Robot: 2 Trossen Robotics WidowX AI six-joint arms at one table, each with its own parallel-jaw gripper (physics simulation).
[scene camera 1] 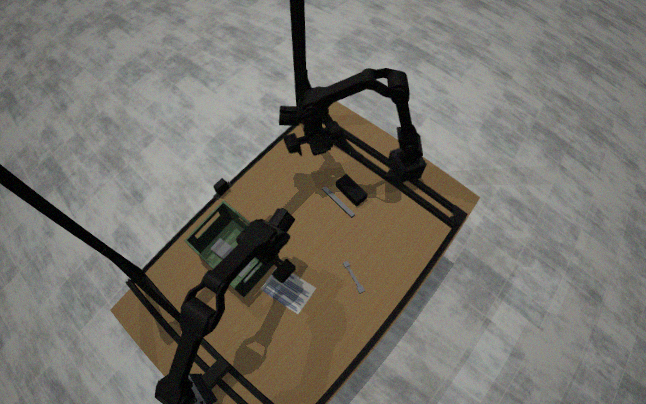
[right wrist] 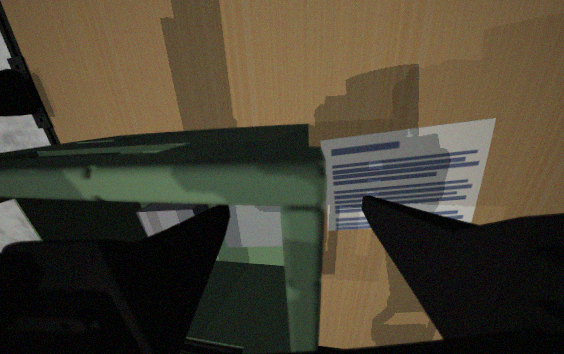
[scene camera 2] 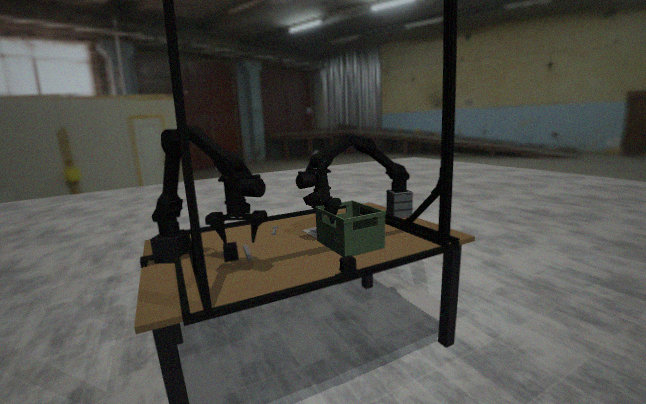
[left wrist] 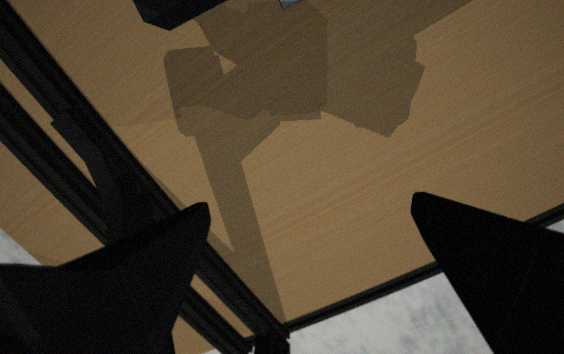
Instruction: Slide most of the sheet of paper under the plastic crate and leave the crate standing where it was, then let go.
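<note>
The white paper with blue lines (scene camera 1: 299, 295) (scene camera 2: 311, 232) (right wrist: 400, 186) lies flat on the table alongside the green plastic crate (scene camera 1: 248, 284) (scene camera 2: 367, 240) (right wrist: 245, 184). Nearly all of it shows outside the crate; its crate-side edge runs close along the wall, and any overlap is hard to tell. The crate stands upright. My right gripper (scene camera 2: 330, 212) (right wrist: 295, 206) is open and empty above the crate's corner, one finger over the crate and the other over the paper in the right wrist view. My left gripper (scene camera 1: 306, 147) (scene camera 2: 239, 241) (left wrist: 309, 207) is open and empty, far from both.
Pale blocks (scene camera 1: 222, 247) (right wrist: 255, 225) lie in the crate. A black box (scene camera 1: 351, 189) (scene camera 2: 230, 251) and a grey strip (scene camera 1: 338, 202) (scene camera 2: 247, 252) lie near the left gripper. A grey wrench-like piece (scene camera 1: 353, 277) lies beyond the paper. Black rails edge the table.
</note>
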